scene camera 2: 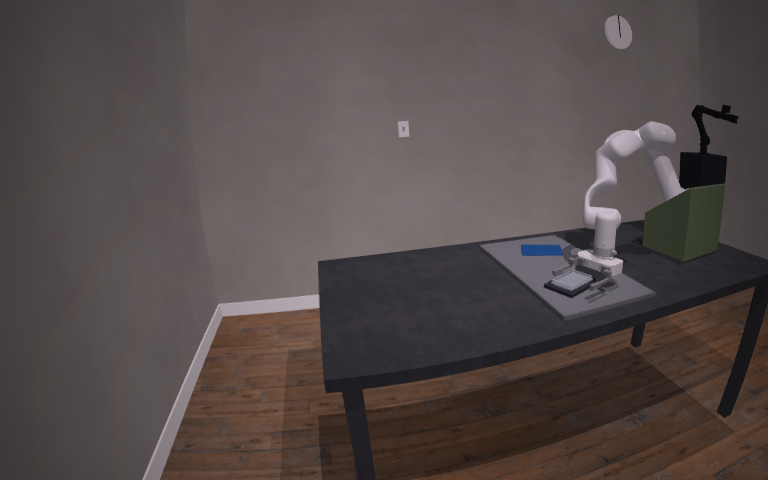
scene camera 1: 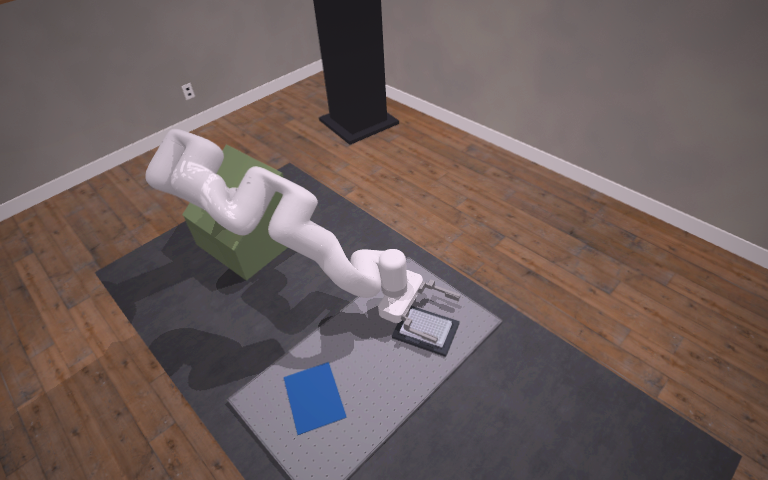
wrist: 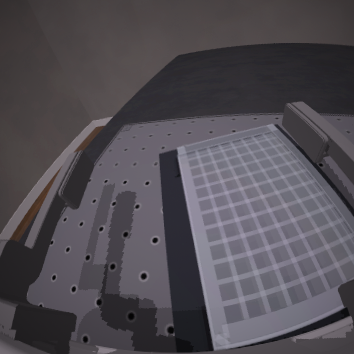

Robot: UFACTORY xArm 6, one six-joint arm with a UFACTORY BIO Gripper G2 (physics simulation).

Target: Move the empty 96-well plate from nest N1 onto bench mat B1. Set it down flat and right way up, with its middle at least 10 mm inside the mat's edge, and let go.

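Observation:
The clear 96-well plate sits flat in the black nest N1. My gripper is wide open and empty, low near the plate. It is off-centre: in the wrist view the right finger is close by the plate's right edge, while the left finger stands well out from its left side. In scene camera 1 one finger overlaps the plate in the picture. The blue bench mat B1 lies flat with nothing on it.
The nest and the mat are on a grey perforated board on the dark table. The green block is at the arm's base. A black pillar stands behind the table.

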